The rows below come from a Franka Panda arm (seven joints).
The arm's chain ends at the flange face. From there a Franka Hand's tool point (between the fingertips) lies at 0.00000 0.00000 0.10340 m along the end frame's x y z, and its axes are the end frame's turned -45 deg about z.
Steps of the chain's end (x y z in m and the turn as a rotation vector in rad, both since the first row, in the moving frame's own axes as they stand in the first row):
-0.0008 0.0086 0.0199 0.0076 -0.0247 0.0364
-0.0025 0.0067 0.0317 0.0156 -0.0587 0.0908
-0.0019 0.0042 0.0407 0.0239 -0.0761 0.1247
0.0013 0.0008 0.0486 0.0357 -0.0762 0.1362
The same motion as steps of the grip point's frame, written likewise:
-0.0079 0.0031 0.0199 0.0228 -0.0121 0.0364
-0.0094 -0.0026 0.0315 0.0525 -0.0305 0.0908
-0.0077 -0.0059 0.0404 0.0707 -0.0369 0.1247
-0.0020 -0.0069 0.0482 0.0791 -0.0286 0.1362

